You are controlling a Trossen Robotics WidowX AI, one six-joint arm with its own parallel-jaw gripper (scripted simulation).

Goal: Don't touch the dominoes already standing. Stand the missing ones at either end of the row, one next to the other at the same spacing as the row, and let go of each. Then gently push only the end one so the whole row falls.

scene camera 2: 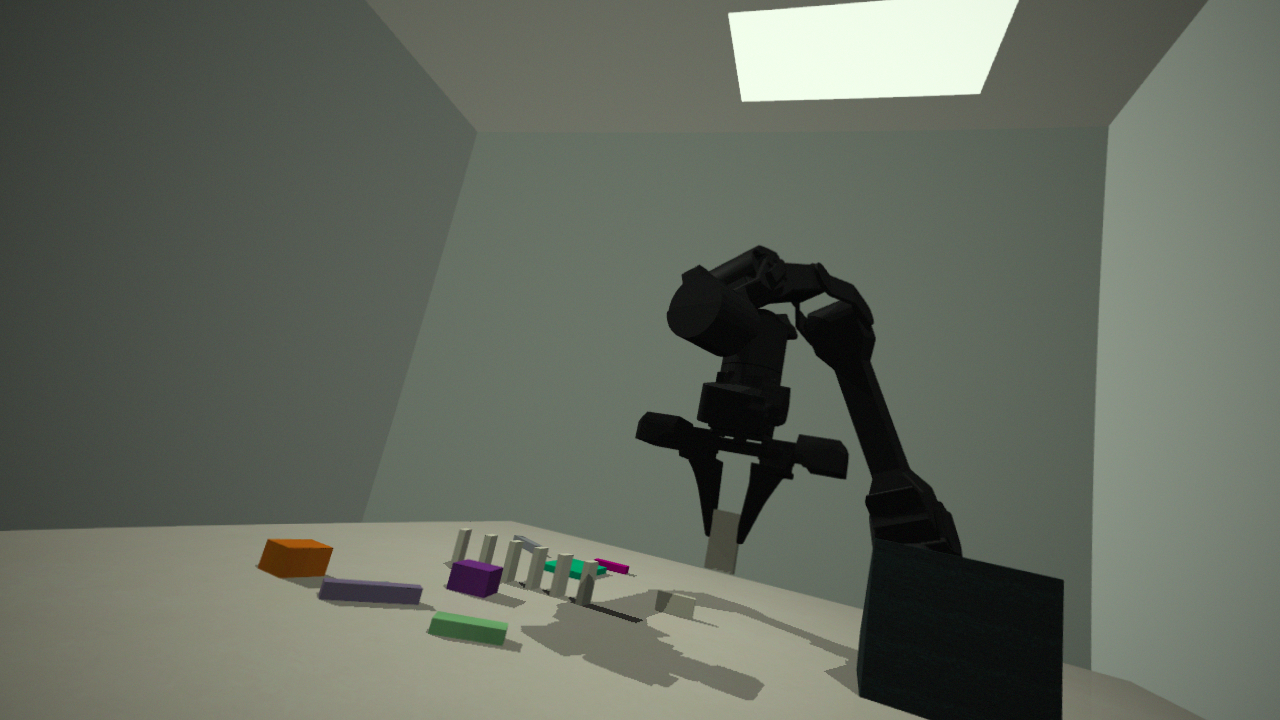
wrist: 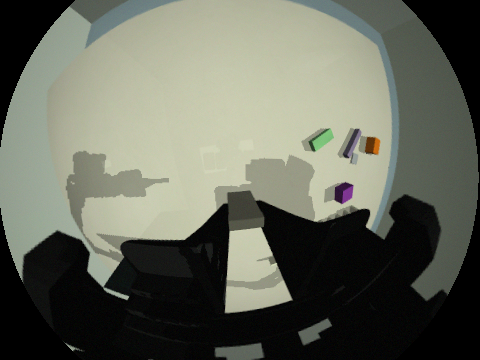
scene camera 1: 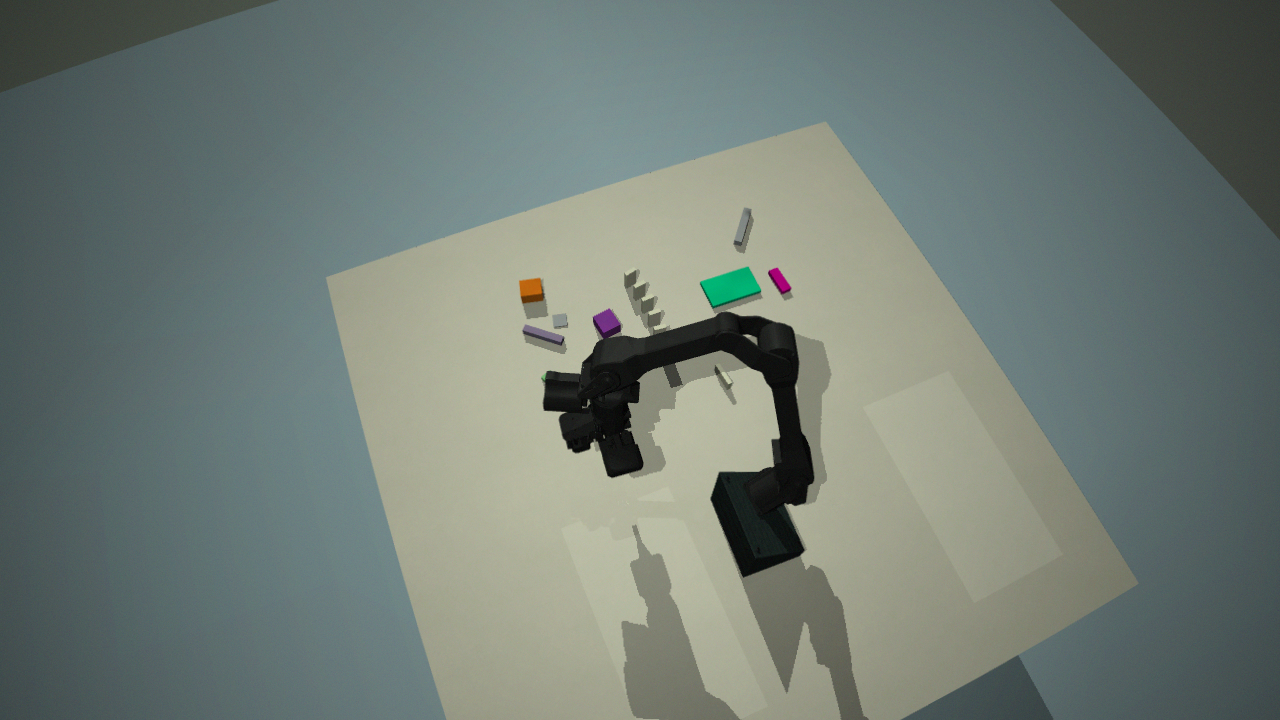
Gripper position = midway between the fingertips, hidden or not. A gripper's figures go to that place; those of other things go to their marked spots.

My gripper (scene camera 2: 723,540) is 0.54 m from the lens. A pale domino (scene camera 2: 667,602) is 0.83 m from the lens. A purple cube (scene camera 2: 471,577): 0.72 m from the lens. An orange block (scene camera 2: 284,558): 0.70 m from the lens. The marked spots on the pale domino and the orange block are 0.45 m apart.
